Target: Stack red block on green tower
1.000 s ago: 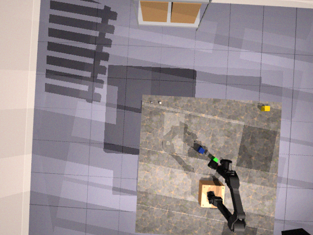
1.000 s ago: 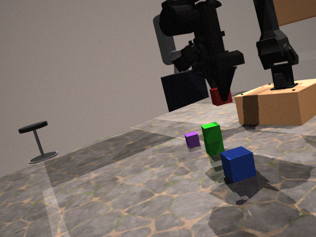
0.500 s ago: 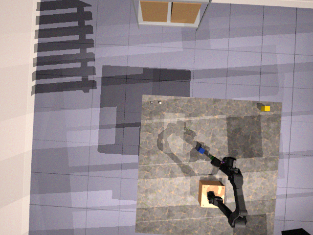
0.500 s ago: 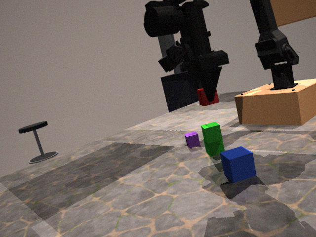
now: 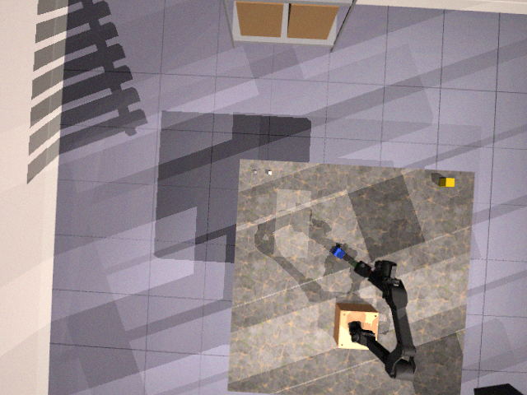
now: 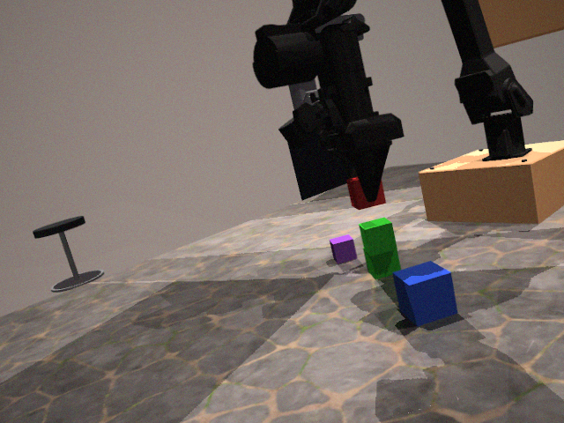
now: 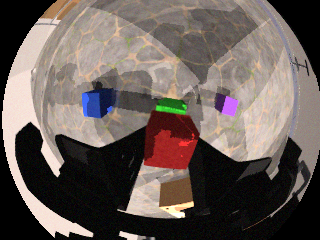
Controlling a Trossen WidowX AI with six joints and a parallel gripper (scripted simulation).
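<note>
Now: gripper tip 50 mm past the purple block, 100 mm to the left of it and 90 mm above it. From my gripper tip the other things lie so: blue block 90 mm ahead, 100 mm to the left, 80 mm below; then red block 10 mm above; then yellow block 380 mm ahead, 530 mm to the right, 80 mm below.
</note>
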